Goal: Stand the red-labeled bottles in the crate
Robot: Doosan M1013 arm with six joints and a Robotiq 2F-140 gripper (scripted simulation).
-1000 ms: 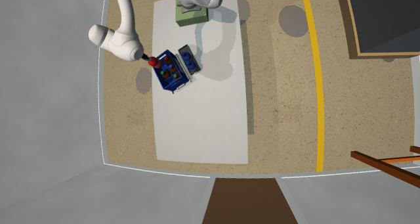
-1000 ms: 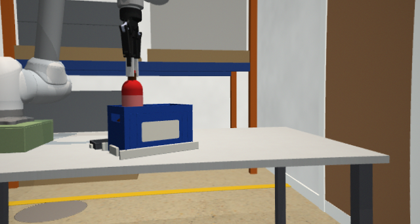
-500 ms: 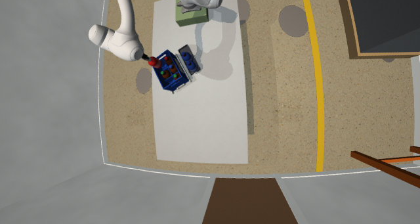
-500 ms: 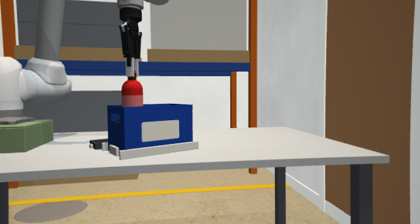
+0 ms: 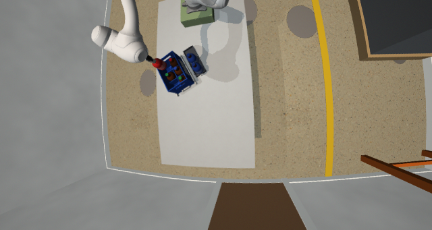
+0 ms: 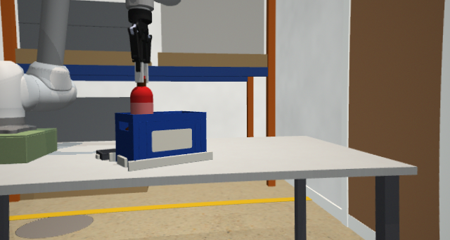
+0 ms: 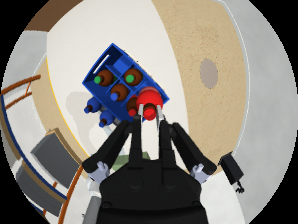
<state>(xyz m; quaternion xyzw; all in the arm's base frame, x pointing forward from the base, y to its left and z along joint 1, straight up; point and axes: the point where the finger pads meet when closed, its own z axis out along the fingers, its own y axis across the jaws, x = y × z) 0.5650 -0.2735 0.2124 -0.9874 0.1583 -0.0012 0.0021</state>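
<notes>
Right now the red-labeled bottle is 9 cm below my hand. Also, from my hand: blue crate 5 cm ahead, 8 cm to the left, 23 cm below.
</notes>
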